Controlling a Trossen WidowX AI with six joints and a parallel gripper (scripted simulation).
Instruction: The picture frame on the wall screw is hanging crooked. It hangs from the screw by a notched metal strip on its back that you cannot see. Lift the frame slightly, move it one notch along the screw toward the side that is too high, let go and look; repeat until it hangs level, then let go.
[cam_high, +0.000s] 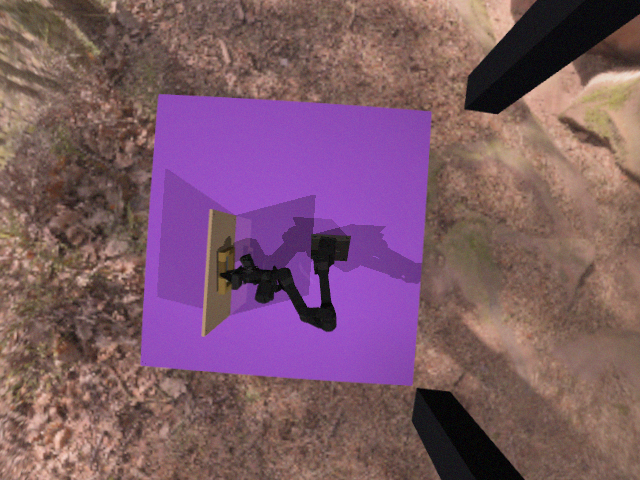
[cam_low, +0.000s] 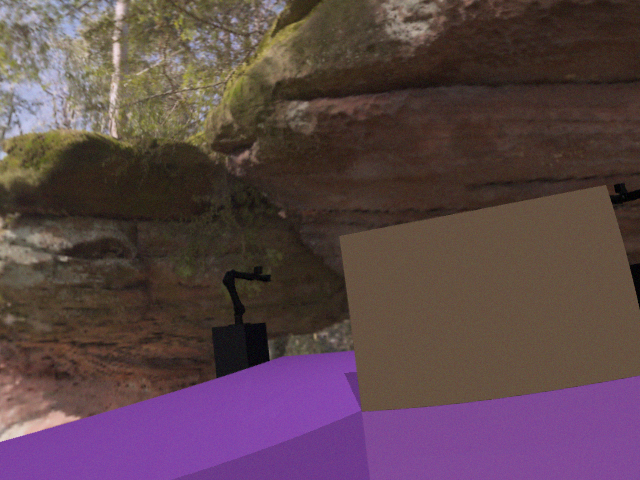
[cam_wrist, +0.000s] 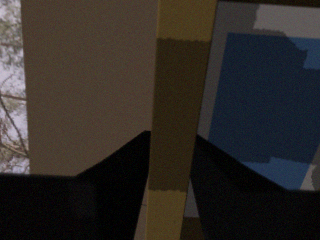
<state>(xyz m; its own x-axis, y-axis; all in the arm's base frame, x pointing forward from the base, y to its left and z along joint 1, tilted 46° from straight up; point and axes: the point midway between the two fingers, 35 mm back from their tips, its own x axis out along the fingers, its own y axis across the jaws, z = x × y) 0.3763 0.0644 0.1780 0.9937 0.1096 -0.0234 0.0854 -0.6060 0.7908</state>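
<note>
My gripper tip is now 10 mm to the left of the picture frame and 50 mm above it. Also, from my gripper tip: tan wall panel: 20 mm ahead, 10 mm to the right, 70 mm below.
</note>
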